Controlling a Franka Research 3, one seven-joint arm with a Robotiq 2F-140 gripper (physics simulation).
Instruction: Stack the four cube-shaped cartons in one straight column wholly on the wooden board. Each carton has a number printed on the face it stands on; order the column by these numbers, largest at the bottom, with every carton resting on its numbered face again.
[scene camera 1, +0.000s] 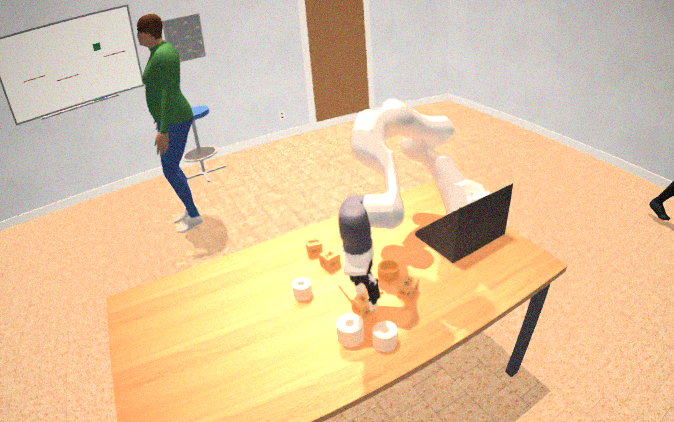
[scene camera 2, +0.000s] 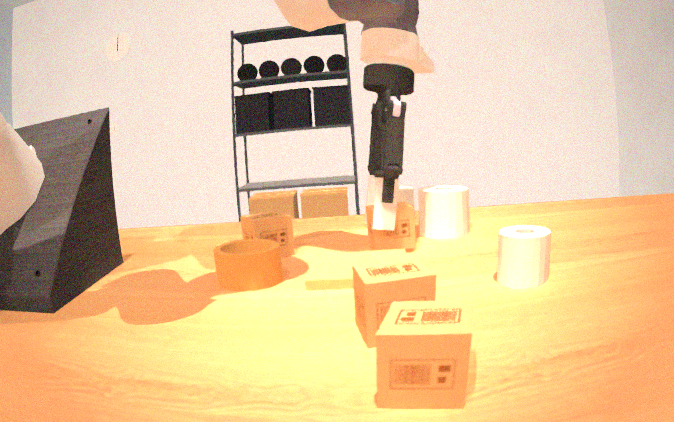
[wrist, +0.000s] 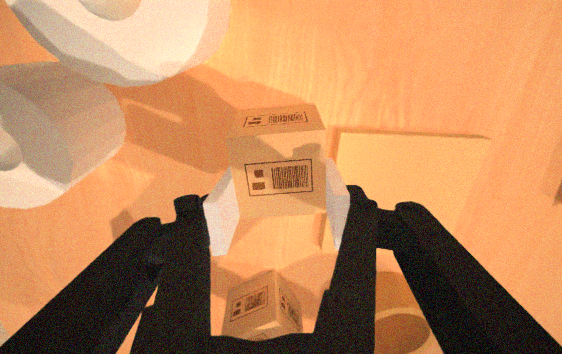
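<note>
My gripper (scene camera 1: 368, 299) (scene camera 2: 386, 212) (wrist: 282, 180) is shut on a cube carton (scene camera 1: 360, 304) (scene camera 2: 406, 227) (wrist: 280, 187), low over the table beside the wooden board (scene camera 2: 329, 284) (wrist: 410, 170). The board's edge is right of the held carton in the wrist view. Whether the carton touches the table is unclear. A second carton (scene camera 1: 409, 288) (scene camera 2: 283, 235) (wrist: 255, 305) stands on the table. A third carton (scene camera 1: 330, 261) (scene camera 2: 410, 291) and a fourth carton (scene camera 1: 314, 249) (scene camera 2: 425, 370) stand close together on the board's other side. The numbered faces do not show.
An orange ring (scene camera 1: 388, 271) (scene camera 2: 248, 267) stands between board and second carton. Two white rolls (scene camera 1: 350, 332) (scene camera 1: 385, 338) stand near the held carton; another white roll (scene camera 1: 302, 291) (scene camera 2: 524, 260) stands apart. A black wedge (scene camera 1: 482, 222) (scene camera 2: 85, 215) stands near the arm's base.
</note>
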